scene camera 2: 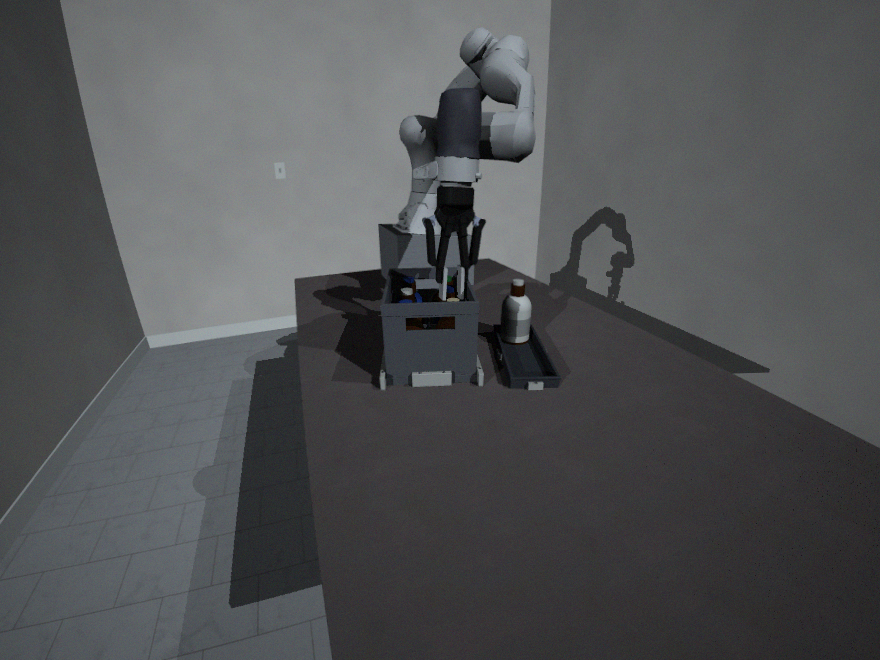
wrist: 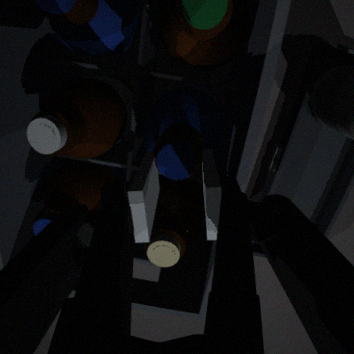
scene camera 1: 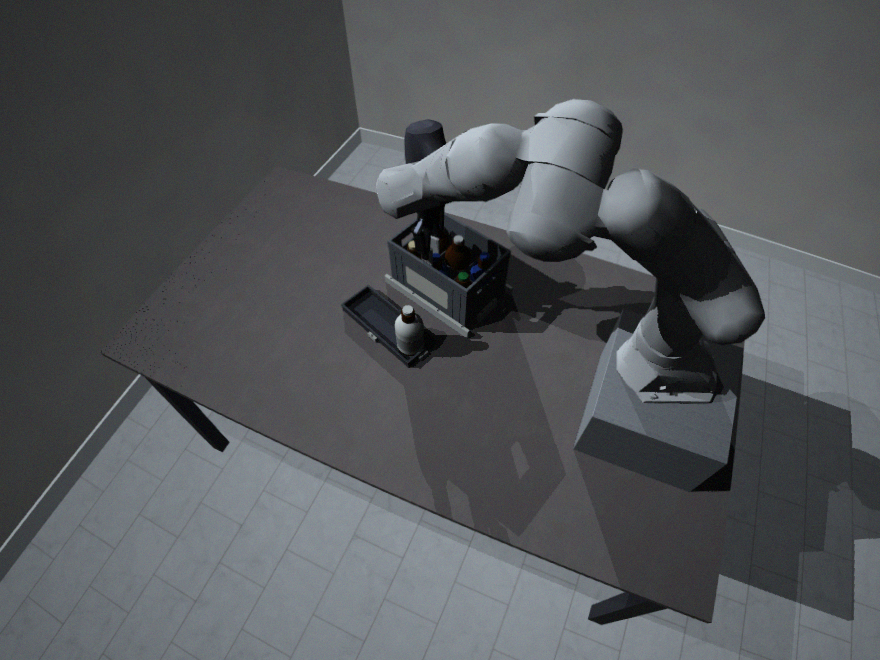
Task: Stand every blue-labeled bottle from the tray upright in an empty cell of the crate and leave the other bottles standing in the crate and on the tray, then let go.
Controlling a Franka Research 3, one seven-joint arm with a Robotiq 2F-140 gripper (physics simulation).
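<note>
My gripper [scene camera 1: 426, 248] [scene camera 2: 453, 282] [wrist: 179, 169] points down into the crate [scene camera 1: 396, 268] [scene camera 2: 430, 348]. It is shut on a blue-capped, blue-labeled bottle [wrist: 175, 162], held upright and let down between the crate walls; its base is hidden. A white-labeled bottle [scene camera 1: 408, 333] [scene camera 2: 516, 316] with a white cap stands on the tray [scene camera 1: 356, 303] [scene camera 2: 526, 363]. No blue-labeled bottle shows on the tray. In the crate stand a blue-labeled bottle [wrist: 107, 30], a green-capped bottle [scene camera 1: 462, 277] [wrist: 206, 10], a white-capped brown bottle [scene camera 1: 455, 252] [wrist: 46, 135] and a cream-capped bottle [scene camera 1: 411, 245] [wrist: 163, 253].
Another blue-capped bottle [wrist: 44, 227] stands in the crate, left of the fingers in the wrist view. The crate walls and dividers stand close around the fingers. A pale rail [scene camera 1: 426, 305] lies along the crate's foot, between crate and tray. The picture inside the crate is dark.
</note>
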